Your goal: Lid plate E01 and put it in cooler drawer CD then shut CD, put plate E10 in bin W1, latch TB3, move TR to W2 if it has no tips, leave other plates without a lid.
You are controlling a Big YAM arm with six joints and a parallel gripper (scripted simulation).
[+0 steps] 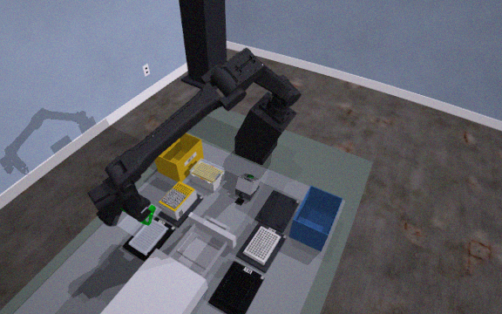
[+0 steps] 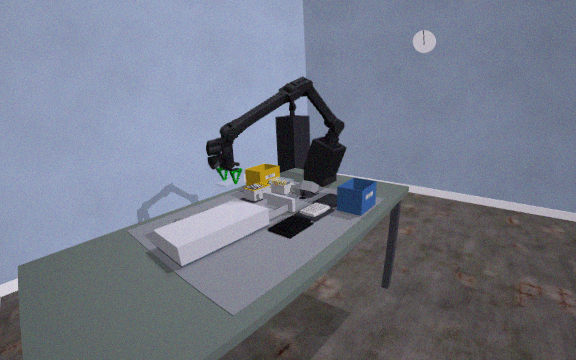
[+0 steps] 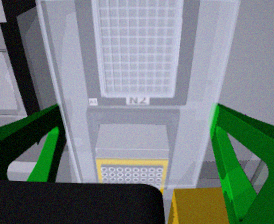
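Right now the clear plate is 130 mm below my hand. The rest, counted from my hand: black nest 140 mm below; tip rack TR 180 mm behind, 10 mm to the right, 90 mm below; plate lid right at my hand.
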